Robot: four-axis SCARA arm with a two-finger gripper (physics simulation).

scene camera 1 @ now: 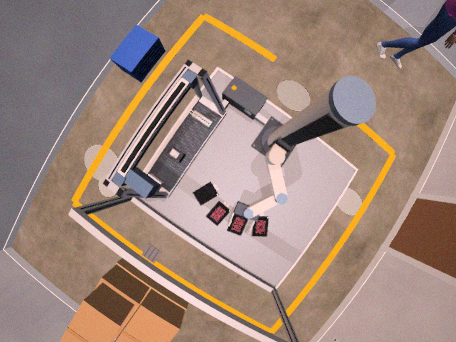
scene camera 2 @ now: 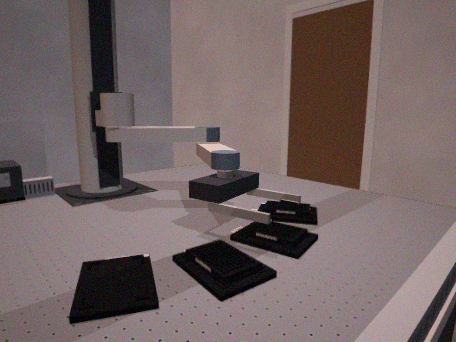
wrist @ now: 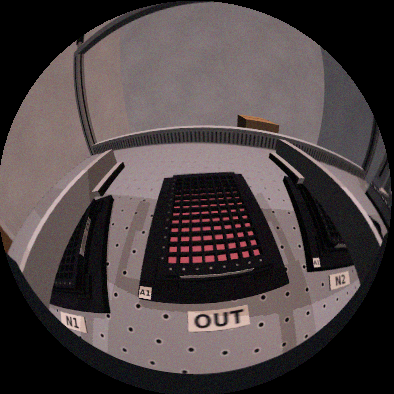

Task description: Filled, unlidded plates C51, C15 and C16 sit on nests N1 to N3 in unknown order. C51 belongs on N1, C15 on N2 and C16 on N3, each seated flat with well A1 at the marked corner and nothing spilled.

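Pixels of known places: gripper, fingertip midpoint: (scene camera 1: 238,229) (scene camera 2: 286,208) (wrist: 196,145); arm's base, link origin: (scene camera 2: 103,193).
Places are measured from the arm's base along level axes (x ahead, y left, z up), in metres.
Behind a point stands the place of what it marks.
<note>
A filled plate (scene camera 1: 238,225) @[y 0.126, x 0.717, z 0.033 m] (scene camera 2: 280,231) @[y 0.121, x 0.727, z 0.036 m] (wrist: 215,220) @[y 0.111, x 0.696, z 0.039 m] with red wells lies level on the OUT nest (scene camera 2: 290,249) @[y 0.080, x 0.784, z 0.026 m] (wrist: 215,292) @[y 0.104, x 0.640, z 0.025 m], whose A1 tag is front left in the wrist view. Another plate (scene camera 1: 260,226) @[y 0.276, x 0.627, z 0.033 m] (wrist: 70,265) @[y 0.235, x 0.611, z 0.037 m] sits on N1 (wrist: 97,295) @[y 0.197, x 0.603, z 0.025 m], and a third plate (scene camera 1: 218,213) @[y -0.058, x 0.724, z 0.039 m] (scene camera 2: 220,257) @[y -0.061, x 0.730, z 0.037 m] (wrist: 325,225) @[y -0.016, x 0.695, z 0.039 m] on N2 (wrist: 330,265) @[y -0.020, x 0.653, z 0.024 m]. The black nest (scene camera 1: 205,193) @[y -0.229, x 0.655, z 0.024 m] (scene camera 2: 115,287) @[y -0.237, x 0.678, z 0.025 m] at the row's other end, its label unreadable, holds no plate. My gripper (scene camera 1: 239,221) @[y 0.132, x 0.731, z 0.089 m] (scene camera 2: 285,209) @[y 0.132, x 0.731, z 0.089 m] (wrist: 196,145) @[y 0.132, x 0.731, z 0.089 m] is open above OUT, fingers wide to both sides of its plate. Plate codes are unreadable; no spill shows.
The arm column (scene camera 1: 310,117) @[y -0.051, x 0.055, z 0.729 m] (scene camera 2: 80,100) @[y -0.067, x 0.034, z 0.336 m] stands behind the nests. A framed machine with a dark deck (scene camera 1: 187,135) @[y -0.592, x 0.366, z 0.062 m] is at the table's left in scene view 1, beside a dark box (scene camera 1: 245,96) @[y -0.394, x -0.112, z 0.128 m]. A low wall (wrist: 200,135) @[y 0.171, x 1.004, z 0.033 m] runs beyond the nests. A person (scene camera 1: 425,35) is outside the yellow line.
</note>
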